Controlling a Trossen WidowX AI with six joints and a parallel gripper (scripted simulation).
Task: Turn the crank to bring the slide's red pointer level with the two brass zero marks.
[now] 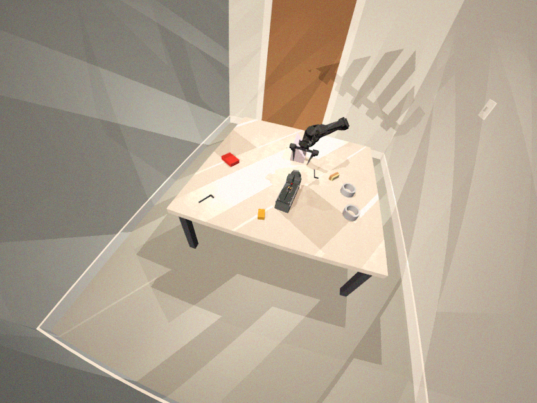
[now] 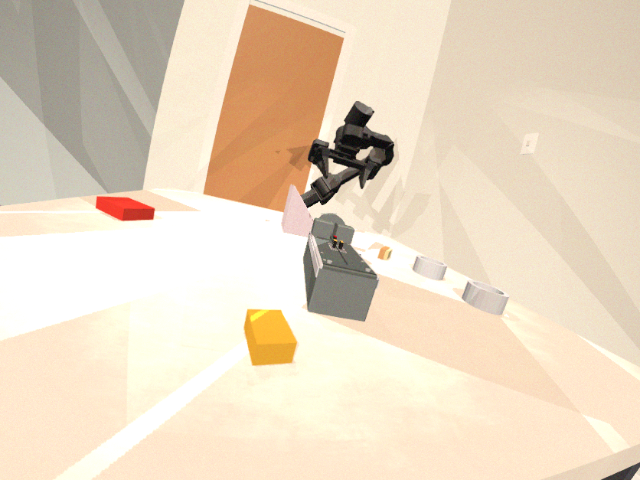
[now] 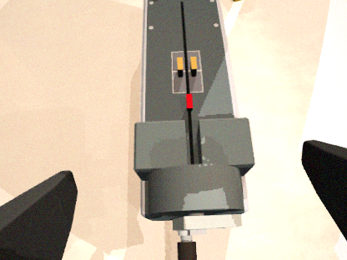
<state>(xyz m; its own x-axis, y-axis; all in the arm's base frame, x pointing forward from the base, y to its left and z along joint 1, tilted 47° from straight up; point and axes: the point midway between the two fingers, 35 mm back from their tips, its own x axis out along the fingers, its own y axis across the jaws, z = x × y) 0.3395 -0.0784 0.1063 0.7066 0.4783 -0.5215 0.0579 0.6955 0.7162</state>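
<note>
My gripper tip is now 50 mm past the dark brown crank handle, 10 mm to the right of it and 140 mm above it. From my gripper tip the other things lie so: red pointer: 90 mm ahead, 20 mm to the right, 120 mm below; then yellow block: 320 mm ahead, 150 mm to the right, 190 mm below; then tan block: 180 mm behind, 280 mm to the left, 190 mm below.
</note>
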